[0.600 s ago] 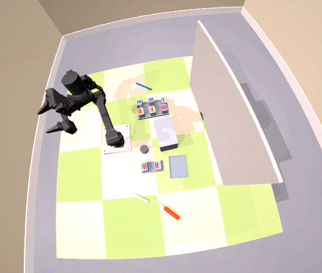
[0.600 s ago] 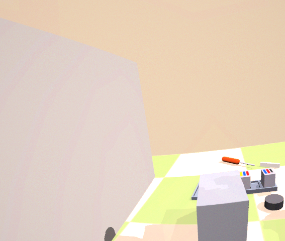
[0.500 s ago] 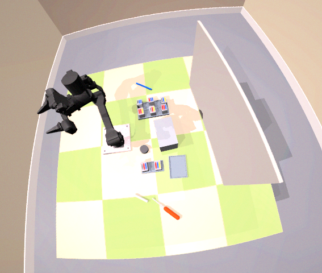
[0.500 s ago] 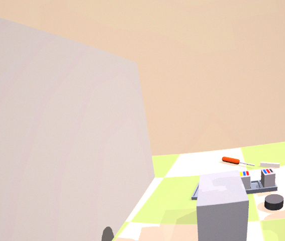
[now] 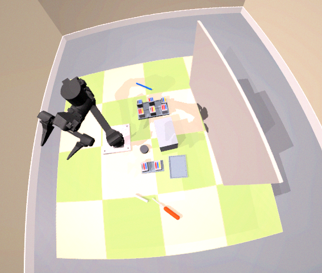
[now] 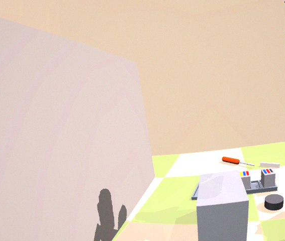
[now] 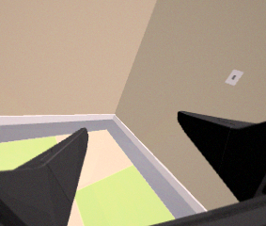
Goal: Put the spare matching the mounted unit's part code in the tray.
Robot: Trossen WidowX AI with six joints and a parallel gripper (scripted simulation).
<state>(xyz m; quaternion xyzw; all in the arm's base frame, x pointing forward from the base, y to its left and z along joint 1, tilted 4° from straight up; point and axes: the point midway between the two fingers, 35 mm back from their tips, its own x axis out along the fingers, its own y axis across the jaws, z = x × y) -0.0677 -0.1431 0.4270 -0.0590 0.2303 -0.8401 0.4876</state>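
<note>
Right now my gripper tip is 400 mm above the dark spare, 340 mm to the right of it and 210 mm short of it. Also, from my gripper tip: grey box: 390 mm below, 350 mm ahead, 180 mm to the left; rack: 440 mm below, 260 mm ahead; black puck: 440 mm below, 220 mm ahead, 110 mm to the left.
</note>
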